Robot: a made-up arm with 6 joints. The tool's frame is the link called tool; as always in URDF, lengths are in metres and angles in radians. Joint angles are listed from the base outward.
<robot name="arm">
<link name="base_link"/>
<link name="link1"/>
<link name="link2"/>
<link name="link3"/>
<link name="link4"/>
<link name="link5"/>
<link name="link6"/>
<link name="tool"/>
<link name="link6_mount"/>
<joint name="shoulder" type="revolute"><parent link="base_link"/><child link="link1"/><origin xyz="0 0 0.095" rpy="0 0 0"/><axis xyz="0 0 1"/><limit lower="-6.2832" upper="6.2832"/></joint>
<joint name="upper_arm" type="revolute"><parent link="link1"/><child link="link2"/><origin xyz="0 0.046 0" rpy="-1.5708 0 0"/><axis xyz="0 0 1"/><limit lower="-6.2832" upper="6.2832"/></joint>
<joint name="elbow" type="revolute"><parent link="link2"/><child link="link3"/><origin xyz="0 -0.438 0" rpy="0 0 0"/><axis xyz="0 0 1"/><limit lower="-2.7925" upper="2.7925"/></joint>
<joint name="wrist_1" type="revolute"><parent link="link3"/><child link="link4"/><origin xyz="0 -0.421 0" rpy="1.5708 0 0"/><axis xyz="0 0 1"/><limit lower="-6.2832" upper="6.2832"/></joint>
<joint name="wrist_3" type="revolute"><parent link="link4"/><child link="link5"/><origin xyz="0 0 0" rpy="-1.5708 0 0"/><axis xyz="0 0 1"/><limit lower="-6.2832" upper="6.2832"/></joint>
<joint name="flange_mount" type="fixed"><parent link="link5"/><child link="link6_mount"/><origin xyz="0 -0.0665 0" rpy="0 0 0"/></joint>
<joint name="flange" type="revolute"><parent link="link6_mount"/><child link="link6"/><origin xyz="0 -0.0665 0" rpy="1.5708 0 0"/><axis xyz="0 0 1"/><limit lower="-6.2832" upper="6.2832"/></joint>
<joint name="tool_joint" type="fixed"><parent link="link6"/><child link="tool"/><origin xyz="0 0 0" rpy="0 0 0"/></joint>
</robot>
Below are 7 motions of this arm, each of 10 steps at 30 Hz.
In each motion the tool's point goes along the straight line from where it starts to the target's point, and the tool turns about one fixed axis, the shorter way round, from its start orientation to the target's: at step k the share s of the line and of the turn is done. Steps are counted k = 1, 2, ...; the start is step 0. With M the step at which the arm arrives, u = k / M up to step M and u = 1 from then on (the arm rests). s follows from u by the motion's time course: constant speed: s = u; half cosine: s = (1 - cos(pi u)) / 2; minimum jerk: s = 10 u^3 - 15 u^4 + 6 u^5.
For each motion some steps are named. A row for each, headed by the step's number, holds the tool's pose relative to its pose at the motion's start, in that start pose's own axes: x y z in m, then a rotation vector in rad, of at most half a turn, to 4 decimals.
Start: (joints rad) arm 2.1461 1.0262 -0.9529 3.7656 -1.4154 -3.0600
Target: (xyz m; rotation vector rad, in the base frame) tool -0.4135 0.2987 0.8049 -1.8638 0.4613 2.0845
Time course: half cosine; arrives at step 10
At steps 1, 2, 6, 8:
1: -0.0010 0.0019 0.0002 0.0018 -0.0003 -0.0024
2: -0.0039 0.0074 0.0009 0.0069 -0.0013 -0.0093
6: -0.0264 0.0509 0.0064 0.0473 -0.0090 -0.0635
8: -0.0365 0.0703 0.0089 0.0654 -0.0124 -0.0877

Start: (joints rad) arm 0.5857 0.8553 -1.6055 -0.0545 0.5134 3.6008
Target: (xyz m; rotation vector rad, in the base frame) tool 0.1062 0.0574 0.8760 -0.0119 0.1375 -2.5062
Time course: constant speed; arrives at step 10
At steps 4, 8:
4: -0.0349 0.0382 0.0124 -0.0496 -0.0785 -0.1514
8: -0.0698 0.0763 0.0247 -0.0992 -0.1570 -0.3027

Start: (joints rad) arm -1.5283 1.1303 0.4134 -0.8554 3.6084 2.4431
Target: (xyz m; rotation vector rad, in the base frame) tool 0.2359 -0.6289 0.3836 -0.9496 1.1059 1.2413
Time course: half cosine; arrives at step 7
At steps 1, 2, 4, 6, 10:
1: -0.0022 -0.0041 0.0053 -0.0093 0.0035 -0.0058
2: -0.0082 -0.0155 0.0203 -0.0354 0.0132 -0.0221
4: -0.0267 -0.0503 0.0659 -0.1149 0.0428 -0.0717
6: -0.0415 -0.0783 0.1025 -0.1786 0.0665 -0.1115
10: -0.0436 -0.0823 0.1078 -0.1879 0.0700 -0.1173

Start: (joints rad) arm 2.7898 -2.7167 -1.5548 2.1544 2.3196 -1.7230
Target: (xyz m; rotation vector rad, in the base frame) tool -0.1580 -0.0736 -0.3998 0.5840 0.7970 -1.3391
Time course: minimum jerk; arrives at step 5
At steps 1, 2, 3, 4, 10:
1: 0.0002 0.0010 0.0002 0.0023 0.0034 0.0033
2: 0.0013 0.0057 0.0012 0.0125 0.0187 0.0182
3: 0.0029 0.0123 0.0025 0.0268 0.0403 0.0392
4: 0.0040 0.0170 0.0034 0.0370 0.0556 0.0541
10: 0.0042 0.0181 0.0036 0.0393 0.0590 0.0574

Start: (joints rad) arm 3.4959 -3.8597 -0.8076 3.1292 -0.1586 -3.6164
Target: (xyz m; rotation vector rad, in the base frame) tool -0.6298 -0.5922 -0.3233 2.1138 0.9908 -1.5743
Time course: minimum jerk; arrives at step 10
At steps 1, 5, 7, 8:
1: -0.0008 0.0024 -0.0003 -0.0033 0.0002 0.0020
5: -0.0459 0.1404 -0.0170 -0.1925 0.0102 0.1150
7: -0.0768 0.2350 -0.0284 -0.3222 0.0170 0.1925
8: -0.0864 0.2646 -0.0320 -0.3626 0.0192 0.2167

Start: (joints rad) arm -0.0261 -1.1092 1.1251 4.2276 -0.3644 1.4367
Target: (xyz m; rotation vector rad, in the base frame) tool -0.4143 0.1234 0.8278 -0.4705 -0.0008 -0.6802
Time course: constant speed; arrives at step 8
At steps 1, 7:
1: -0.0075 -0.0012 -0.0011 -0.0086 -0.0124 -0.0084
7: -0.0527 -0.0081 -0.0079 -0.0601 -0.0869 -0.0589

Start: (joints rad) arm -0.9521 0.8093 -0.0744 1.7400 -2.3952 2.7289
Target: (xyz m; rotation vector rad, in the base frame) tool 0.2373 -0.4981 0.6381 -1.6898 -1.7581 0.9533
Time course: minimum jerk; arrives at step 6
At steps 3, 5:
3: -0.0156 -0.0164 0.0145 -0.0039 -0.0387 -0.0422
5: -0.0302 -0.0316 0.0279 -0.0075 -0.0747 -0.0814

